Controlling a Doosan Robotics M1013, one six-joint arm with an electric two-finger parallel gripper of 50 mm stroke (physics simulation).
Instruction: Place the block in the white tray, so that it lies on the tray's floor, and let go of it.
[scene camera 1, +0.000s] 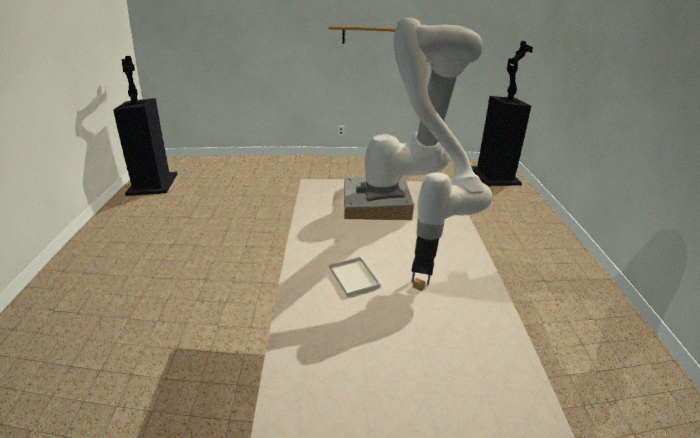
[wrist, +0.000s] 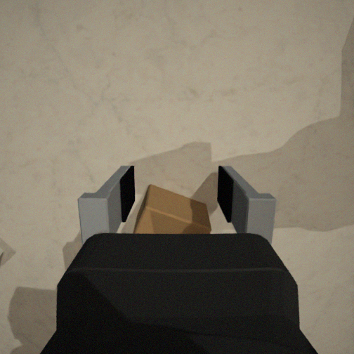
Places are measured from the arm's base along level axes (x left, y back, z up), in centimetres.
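Pixels of known places: gripper, fingertip midpoint: (scene camera 1: 420, 282); arm's base, origin of the base link: (scene camera 1: 382, 190).
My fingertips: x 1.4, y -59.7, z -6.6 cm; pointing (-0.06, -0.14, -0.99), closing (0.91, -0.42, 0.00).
Note:
For each thing: its top centre in the pictures, then the offset to it from my fingertips. Level surfaces: height alone.
- orange-brown block, middle of its top: (scene camera 1: 419, 281) dx -1.2, dy -1.8, dz +2.4 cm
- white tray, middle of its top: (scene camera 1: 354, 273) dx -23.3, dy +6.6, dz +1.3 cm
- pale mat, its level: dz -0.7 cm
An orange-brown block (scene camera 1: 418, 284) (wrist: 175, 212) rests on the pale mat, turned at an angle to the fingers. In the wrist view its lower part is hidden by the black gripper body. My gripper (scene camera 1: 420, 282) (wrist: 175, 183) is open and points down at the block, with one finger to each side of it in view and gaps between block and fingers. The white tray (scene camera 1: 338, 279) with a grey rim lies on the mat, left of the gripper in the scene view. Its inside shows no block.
The pale mat (scene camera 1: 412, 382) runs under the tray and the arm's base block (scene camera 1: 378, 212). Two black pedestals (scene camera 1: 140, 147) (scene camera 1: 505, 139) with small dark arms stand far back, left and right. An orange bar (scene camera 1: 361, 28) shows high behind the arm.

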